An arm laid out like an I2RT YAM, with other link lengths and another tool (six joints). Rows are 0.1 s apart.
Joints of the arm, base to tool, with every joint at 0 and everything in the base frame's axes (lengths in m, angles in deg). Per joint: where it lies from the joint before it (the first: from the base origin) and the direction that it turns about. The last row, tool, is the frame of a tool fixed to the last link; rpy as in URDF.
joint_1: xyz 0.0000 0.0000 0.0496 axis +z
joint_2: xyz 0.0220 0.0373 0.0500 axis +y
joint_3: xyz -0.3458 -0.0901 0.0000 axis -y
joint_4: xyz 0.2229 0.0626 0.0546 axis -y
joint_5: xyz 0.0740 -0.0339 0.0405 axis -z
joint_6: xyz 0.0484 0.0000 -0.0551 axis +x
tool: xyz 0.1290 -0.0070 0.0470 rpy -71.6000 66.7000 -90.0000
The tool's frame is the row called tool.
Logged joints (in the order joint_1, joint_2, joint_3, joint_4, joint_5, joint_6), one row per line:
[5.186, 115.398, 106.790, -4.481, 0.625, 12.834]
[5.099, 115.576, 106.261, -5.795, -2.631, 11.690]
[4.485, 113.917, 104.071, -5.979, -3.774, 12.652]
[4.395, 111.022, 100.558, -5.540, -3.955, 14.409]
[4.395, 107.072, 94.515, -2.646, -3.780, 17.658]
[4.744, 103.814, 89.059, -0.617, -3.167, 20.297]
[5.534, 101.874, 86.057, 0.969, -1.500, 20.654]
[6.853, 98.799, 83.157, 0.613, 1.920, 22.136]
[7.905, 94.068, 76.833, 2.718, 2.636, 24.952]
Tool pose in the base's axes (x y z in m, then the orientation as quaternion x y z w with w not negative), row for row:
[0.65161, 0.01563, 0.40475, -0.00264, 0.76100, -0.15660, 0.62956]
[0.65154, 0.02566, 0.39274, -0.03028, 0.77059, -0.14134, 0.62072]
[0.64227, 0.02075, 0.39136, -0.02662, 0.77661, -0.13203, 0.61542]
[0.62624, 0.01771, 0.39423, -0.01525, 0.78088, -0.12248, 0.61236]
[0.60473, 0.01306, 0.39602, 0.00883, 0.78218, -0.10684, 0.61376]
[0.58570, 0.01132, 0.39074, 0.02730, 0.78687, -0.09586, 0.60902]
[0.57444, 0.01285, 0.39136, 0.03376, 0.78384, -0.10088, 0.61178]
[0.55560, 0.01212, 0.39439, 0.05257, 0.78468, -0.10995, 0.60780]
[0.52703, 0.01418, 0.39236, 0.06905, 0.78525, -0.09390, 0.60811]
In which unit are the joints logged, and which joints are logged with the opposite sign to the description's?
The joints are logged in degrees. Opposite sign: none.
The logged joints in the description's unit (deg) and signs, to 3 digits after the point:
[5.186, 115.398, 106.790, -4.481, 0.625, 12.834]
[5.099, 115.576, 106.261, -5.795, -2.631, 11.690]
[4.485, 113.917, 104.071, -5.979, -3.774, 12.652]
[4.395, 111.022, 100.558, -5.540, -3.955, 14.409]
[4.395, 107.072, 94.515, -2.646, -3.780, 17.658]
[4.744, 103.814, 89.059, -0.617, -3.167, 20.297]
[5.534, 101.874, 86.057, 0.969, -1.500, 20.654]
[6.853, 98.799, 83.157, 0.613, 1.920, 22.136]
[7.905, 94.068, 76.833, 2.718, 2.636, 24.952]

